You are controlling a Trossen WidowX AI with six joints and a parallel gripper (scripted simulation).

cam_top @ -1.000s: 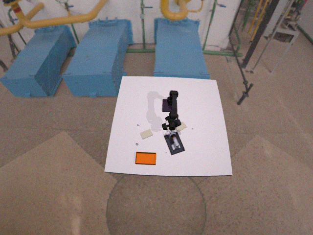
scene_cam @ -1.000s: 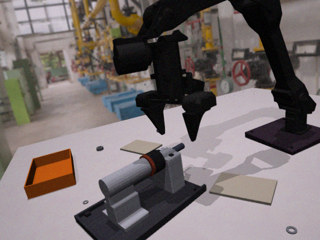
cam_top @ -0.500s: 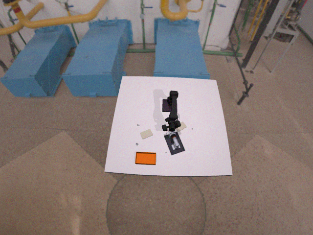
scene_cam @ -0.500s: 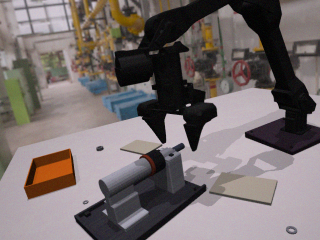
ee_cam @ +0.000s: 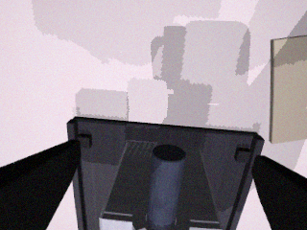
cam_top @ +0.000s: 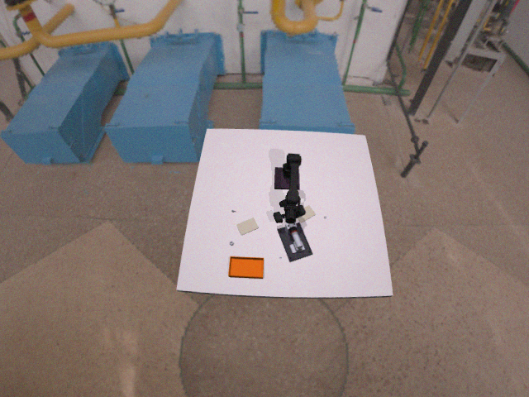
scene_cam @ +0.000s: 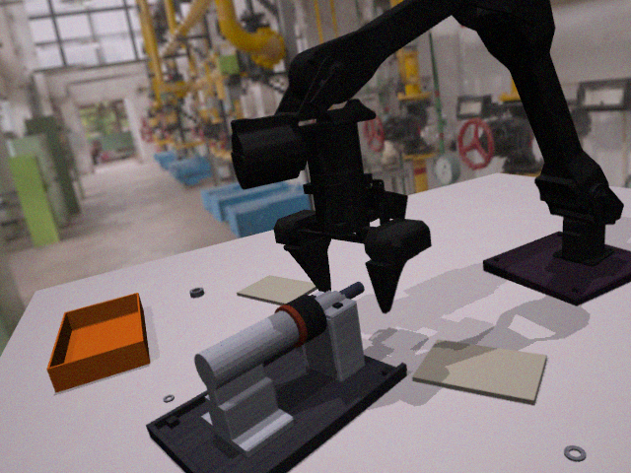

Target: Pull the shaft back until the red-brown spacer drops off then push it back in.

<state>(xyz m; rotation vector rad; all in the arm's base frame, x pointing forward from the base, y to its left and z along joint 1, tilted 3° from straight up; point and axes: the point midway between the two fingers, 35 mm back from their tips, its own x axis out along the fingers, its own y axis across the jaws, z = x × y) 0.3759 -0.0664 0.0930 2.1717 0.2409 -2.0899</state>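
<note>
Right now the black spacer is 80 mm ahead of my gripper tip, 10 mm to the left of it and 20 mm above it. Also, from my gripper tip: red-brown spacer (90 mm ahead, 20 mm to the left, 20 mm above); then orange tray (260 mm ahead, 290 mm to the right, 50 mm below).
</note>
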